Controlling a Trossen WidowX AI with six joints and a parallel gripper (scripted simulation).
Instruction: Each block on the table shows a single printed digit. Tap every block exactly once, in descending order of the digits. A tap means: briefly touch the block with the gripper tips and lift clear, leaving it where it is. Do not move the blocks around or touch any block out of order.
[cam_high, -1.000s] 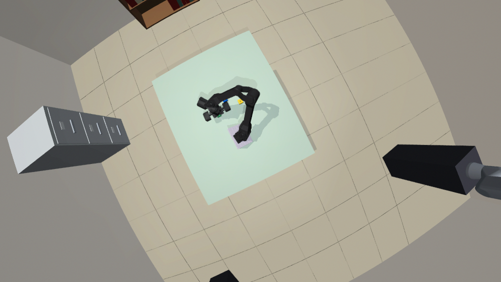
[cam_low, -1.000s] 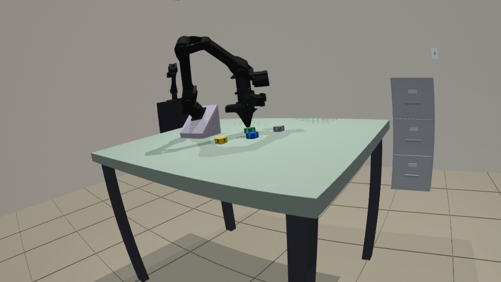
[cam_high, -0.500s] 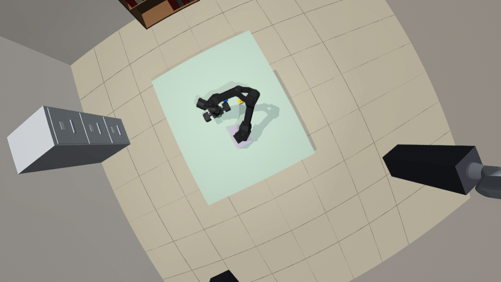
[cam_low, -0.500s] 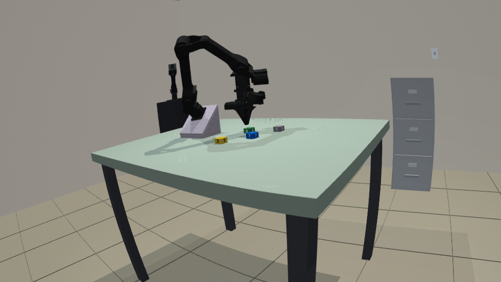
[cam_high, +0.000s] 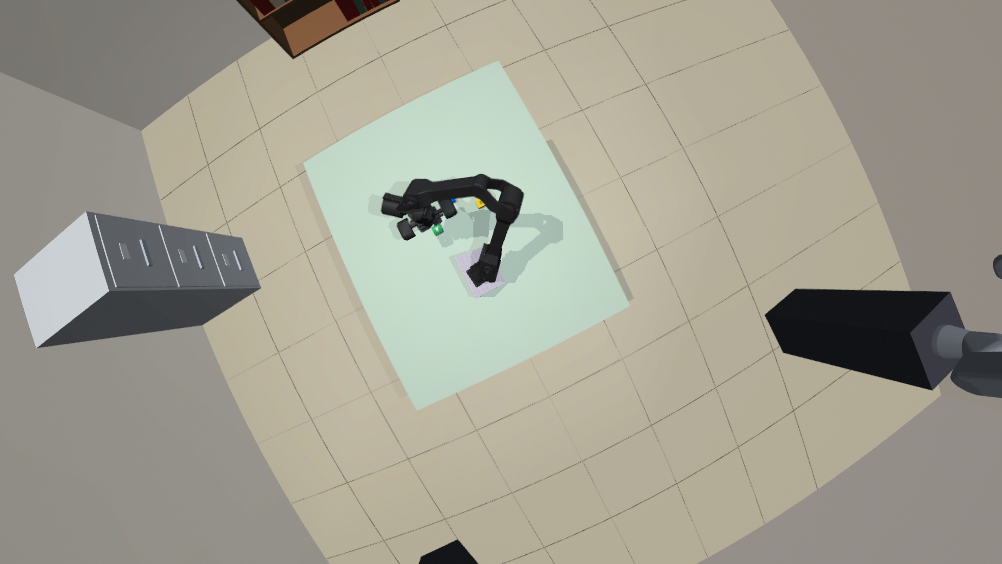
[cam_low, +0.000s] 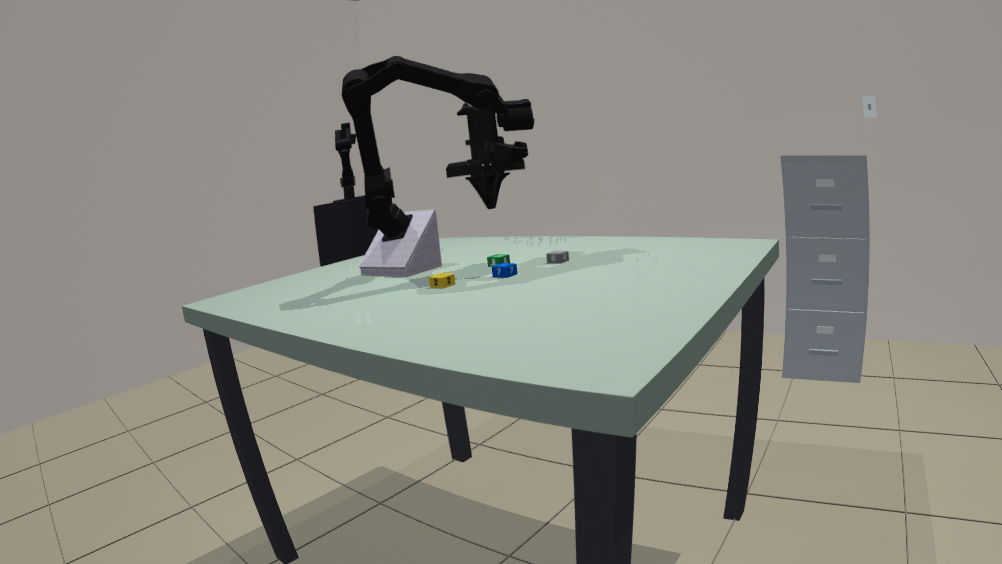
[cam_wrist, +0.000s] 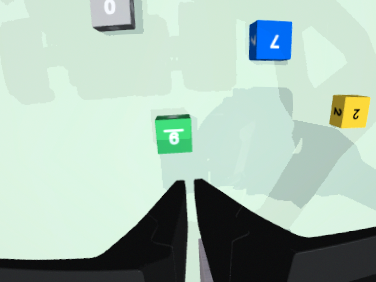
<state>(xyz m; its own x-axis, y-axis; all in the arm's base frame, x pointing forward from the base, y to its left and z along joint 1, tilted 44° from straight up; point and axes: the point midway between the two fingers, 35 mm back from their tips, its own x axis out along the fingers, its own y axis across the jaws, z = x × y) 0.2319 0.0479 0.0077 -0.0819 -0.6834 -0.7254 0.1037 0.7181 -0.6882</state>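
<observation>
The blue block marked 7 lies 110 mm below my gripper tip, 90 mm to the right of it and 70 mm ahead of it. Round my gripper tip: grey block marked 0: 110 mm below, 110 mm ahead, 40 mm to the left; green block: 110 mm below, 10 mm to the left; yellow block marked 2: 180 mm to the right, 110 mm below, 10 mm behind.
</observation>
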